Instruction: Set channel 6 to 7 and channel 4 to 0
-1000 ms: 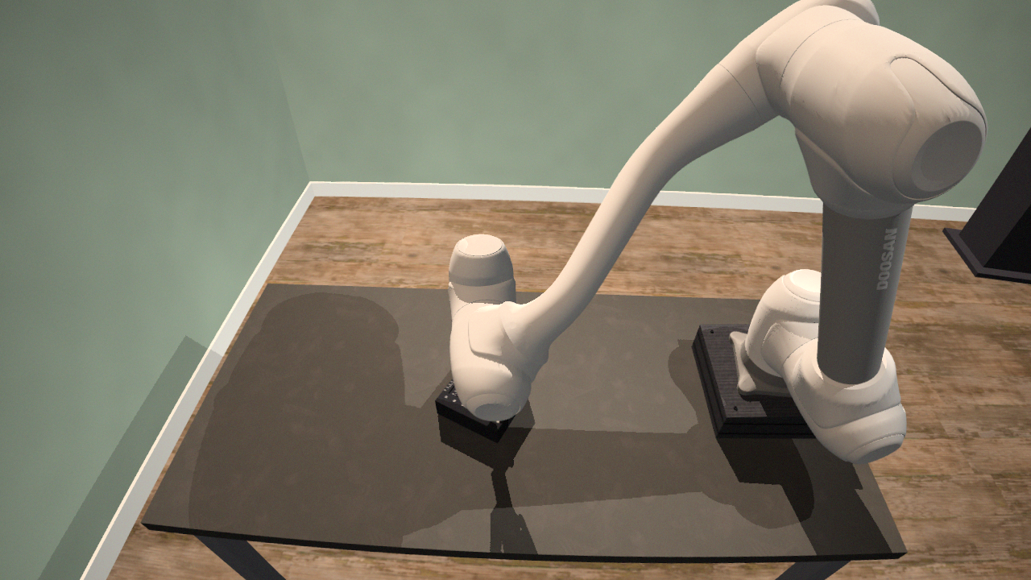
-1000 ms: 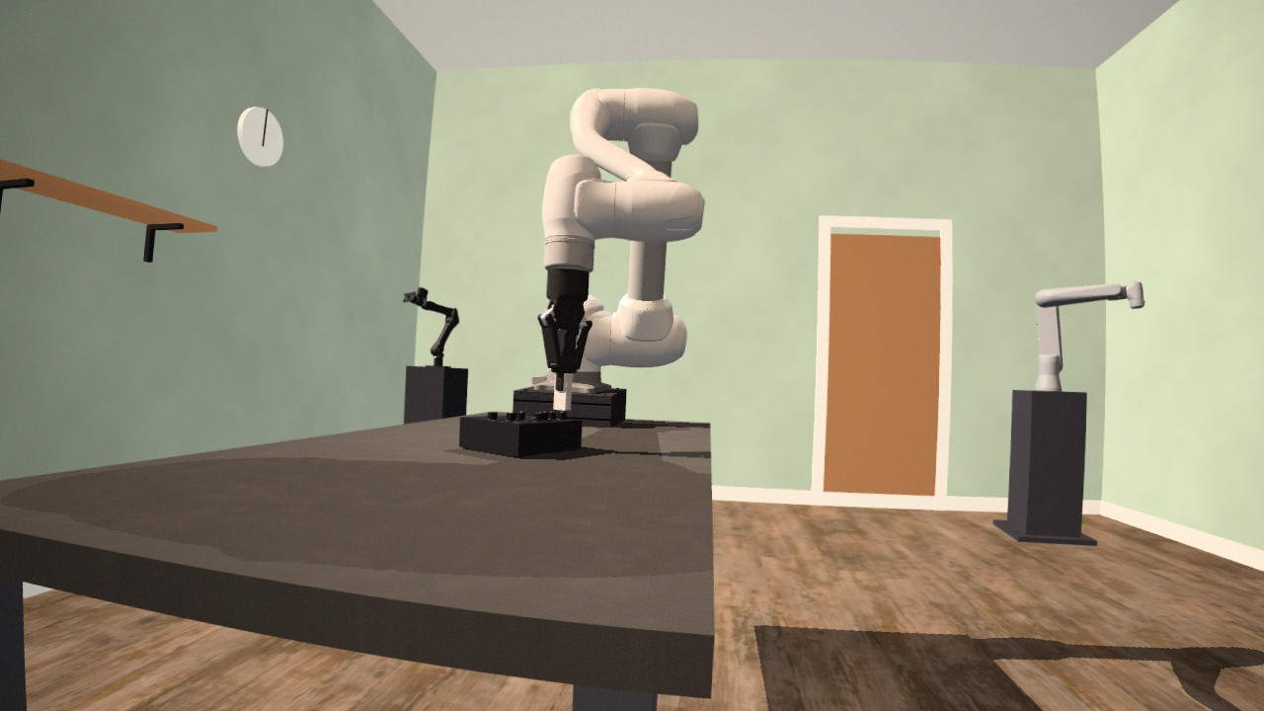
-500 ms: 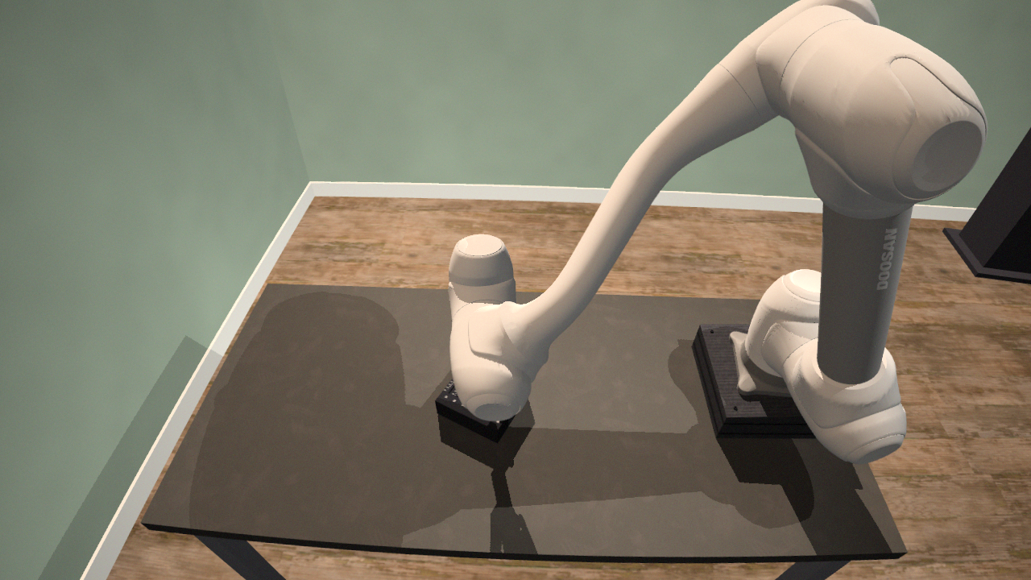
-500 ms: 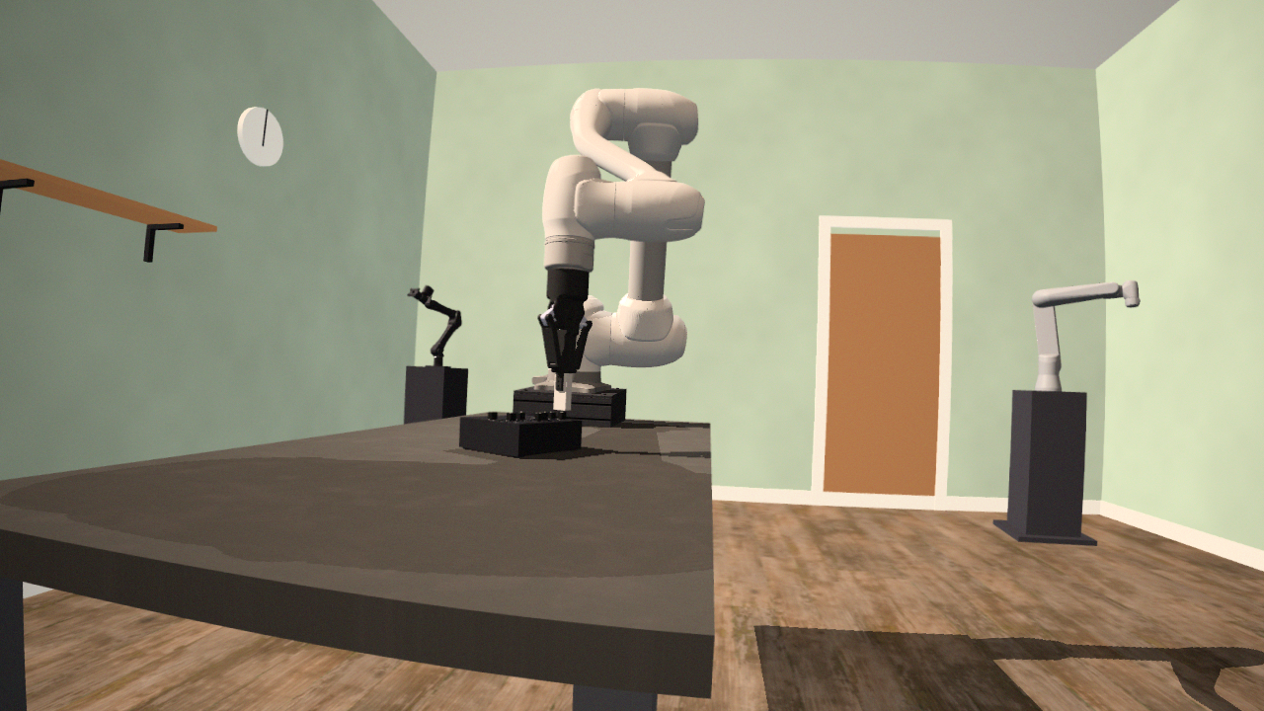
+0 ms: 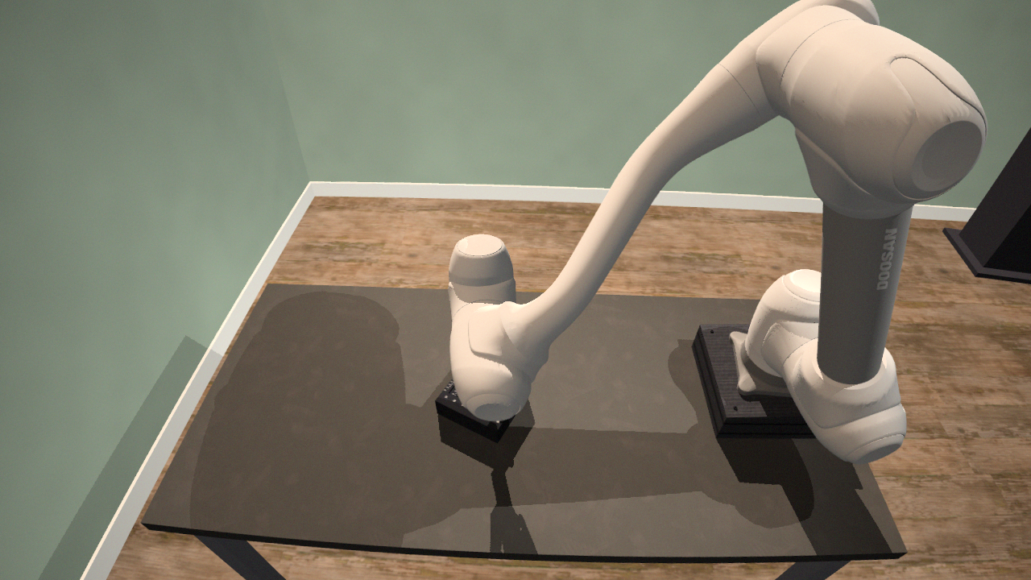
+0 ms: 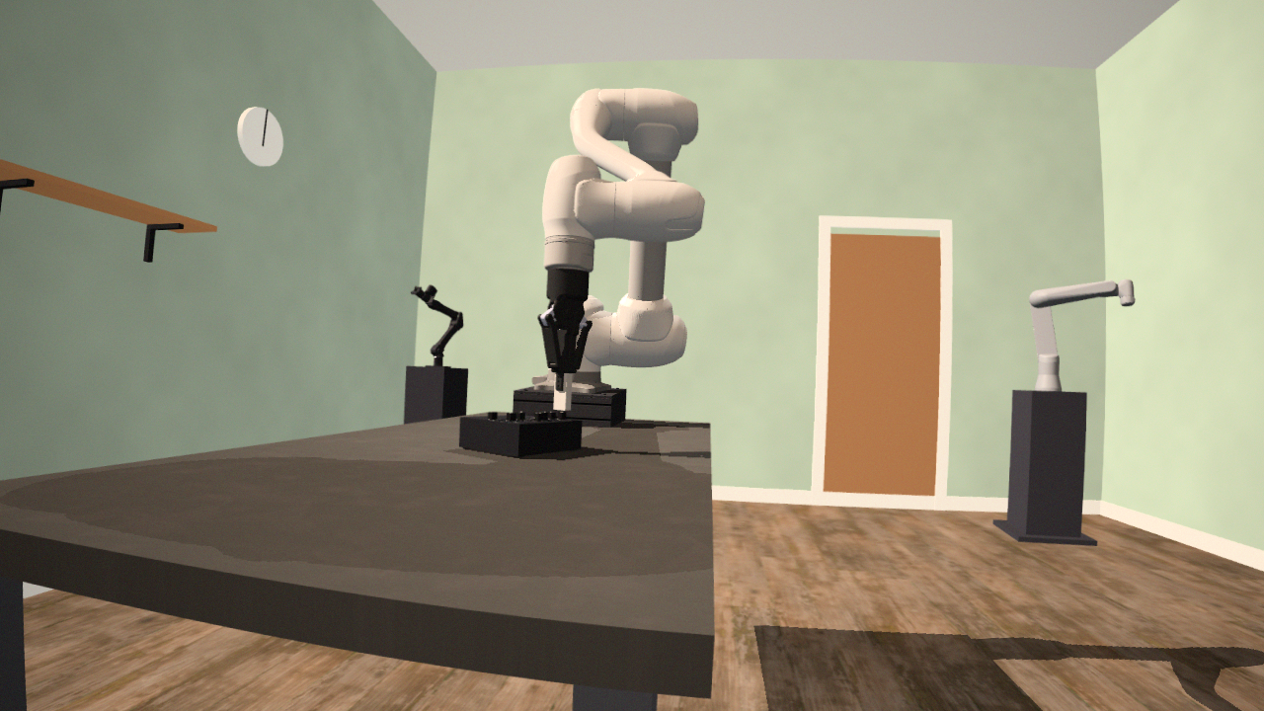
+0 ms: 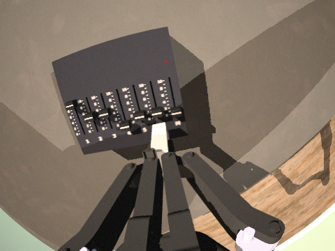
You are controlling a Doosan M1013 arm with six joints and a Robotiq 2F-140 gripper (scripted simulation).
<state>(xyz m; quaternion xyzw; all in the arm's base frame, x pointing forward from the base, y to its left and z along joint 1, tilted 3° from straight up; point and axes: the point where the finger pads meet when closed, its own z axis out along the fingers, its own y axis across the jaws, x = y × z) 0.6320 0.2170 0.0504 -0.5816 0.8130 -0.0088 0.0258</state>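
Right now the channel 6 fader knob is 1 cm behind my hand, 2 cm to the right of it and 4 cm below it. Also, from my hand: channel 4 fader knob (4 cm ahead, 3 cm to the right, 4 cm below).
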